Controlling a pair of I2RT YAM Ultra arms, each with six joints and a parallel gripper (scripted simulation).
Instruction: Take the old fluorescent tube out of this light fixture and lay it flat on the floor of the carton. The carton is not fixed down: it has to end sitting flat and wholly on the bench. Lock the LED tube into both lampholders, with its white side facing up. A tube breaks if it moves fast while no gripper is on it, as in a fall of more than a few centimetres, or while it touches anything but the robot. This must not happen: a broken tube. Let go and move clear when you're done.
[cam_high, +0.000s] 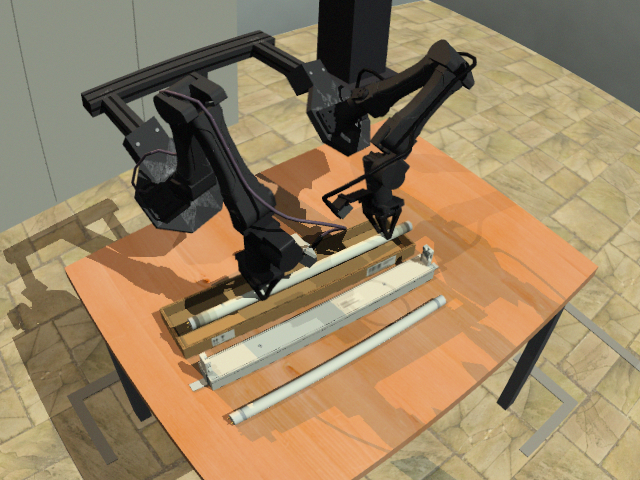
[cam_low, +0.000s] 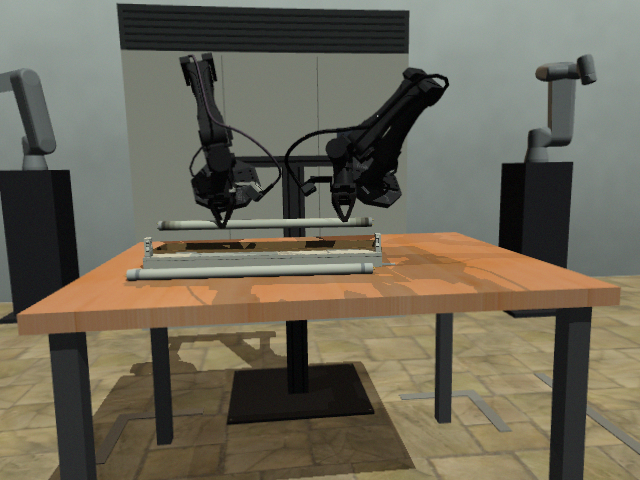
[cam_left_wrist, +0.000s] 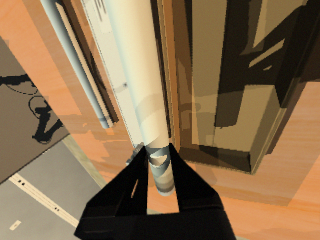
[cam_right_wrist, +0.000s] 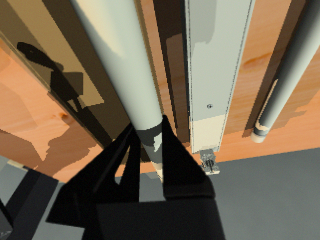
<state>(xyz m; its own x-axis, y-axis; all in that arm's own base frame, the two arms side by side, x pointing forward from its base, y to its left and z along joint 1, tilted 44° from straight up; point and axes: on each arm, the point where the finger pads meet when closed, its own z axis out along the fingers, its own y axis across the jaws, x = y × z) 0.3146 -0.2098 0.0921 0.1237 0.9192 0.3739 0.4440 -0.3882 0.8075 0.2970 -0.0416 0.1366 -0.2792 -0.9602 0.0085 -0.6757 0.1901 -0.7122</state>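
The light fixture lies 11 cm to the left of my right hand, 9 cm ahead of it and 5 cm below it.
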